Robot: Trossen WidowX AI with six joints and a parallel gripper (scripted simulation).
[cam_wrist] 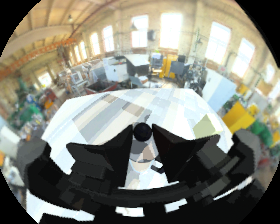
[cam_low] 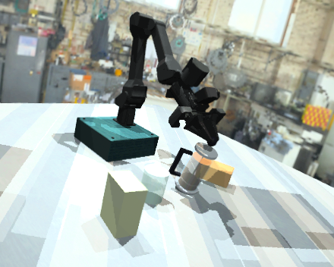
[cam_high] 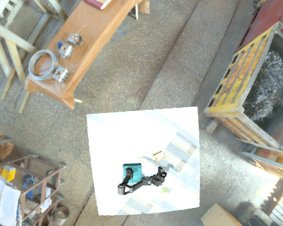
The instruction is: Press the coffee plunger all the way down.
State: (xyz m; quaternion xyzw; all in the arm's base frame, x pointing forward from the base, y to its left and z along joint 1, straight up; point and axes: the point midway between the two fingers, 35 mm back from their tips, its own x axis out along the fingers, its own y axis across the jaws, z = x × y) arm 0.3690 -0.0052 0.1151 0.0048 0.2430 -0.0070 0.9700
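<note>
The coffee press lies 8 cm below my gripper tip, 4 cm behind it and 1 cm to the right of it. From my gripper tip the other things lie so: orange block 15 cm to the left, 15 cm below, 6 cm behind.
</note>
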